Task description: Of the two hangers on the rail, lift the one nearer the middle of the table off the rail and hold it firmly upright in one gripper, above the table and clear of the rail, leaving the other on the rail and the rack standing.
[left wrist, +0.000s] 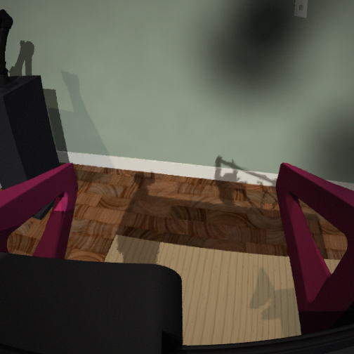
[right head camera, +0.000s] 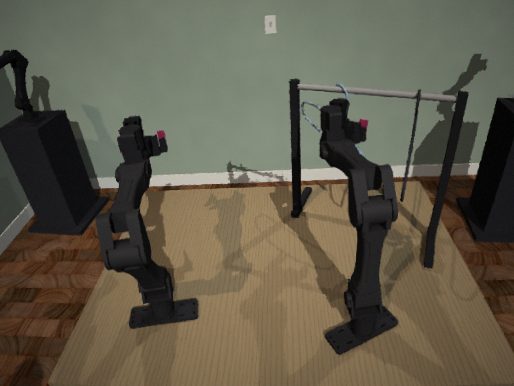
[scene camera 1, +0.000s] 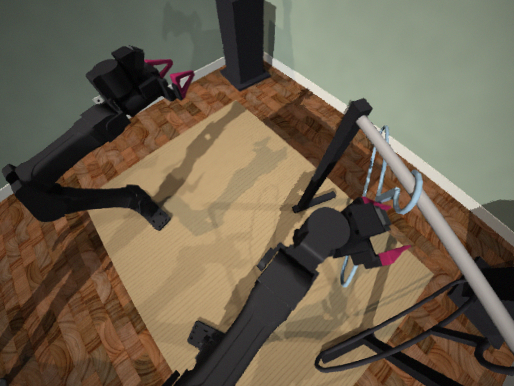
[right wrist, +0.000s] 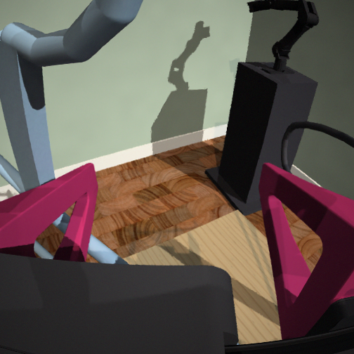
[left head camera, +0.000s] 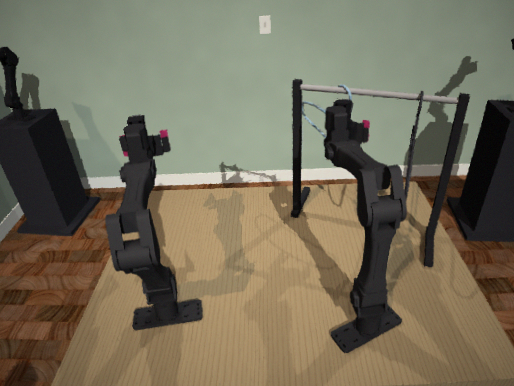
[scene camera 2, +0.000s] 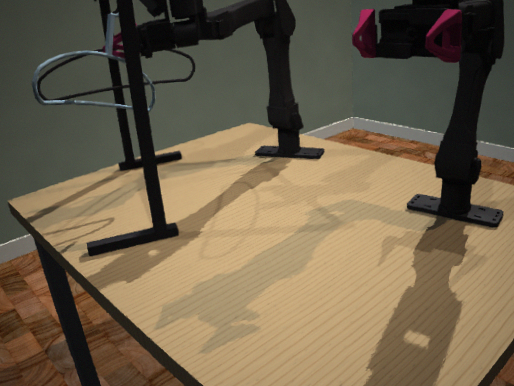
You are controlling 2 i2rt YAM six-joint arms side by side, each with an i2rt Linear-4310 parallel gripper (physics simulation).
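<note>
The light-blue hanger (left head camera: 314, 117) (right head camera: 311, 116) (scene camera 1: 417, 192) (scene camera 2: 75, 53) (right wrist: 25, 110) hangs by its hook on the grey rail (left head camera: 385, 94) (right head camera: 380, 92) (scene camera 1: 452, 240), turned at an angle. The black hanger (left head camera: 413, 135) (right head camera: 411, 145) (scene camera 1: 347, 346) hangs farther right on the rail. My right gripper (scene camera 1: 399, 226) (right wrist: 177, 174) is open and empty beside the rail; in the right wrist view the blue neck stands outside and beyond its left-hand finger. Whether they touch is unclear. My left gripper (scene camera 1: 179, 71) (scene camera 2: 405, 32) (left wrist: 176, 174) is open and empty, far from the rack.
The rack stands upright; its near-middle post (left head camera: 297, 150) (right head camera: 295, 150) (scene camera 1: 332, 155) (scene camera 2: 142, 130) is left of the blue hanger in the head views. The wooden table (left head camera: 225, 340) (scene camera 2: 350, 310) carries both arm bases. Dark pedestals (left head camera: 42, 170) (right wrist: 270, 120) stand on the floor beyond it.
</note>
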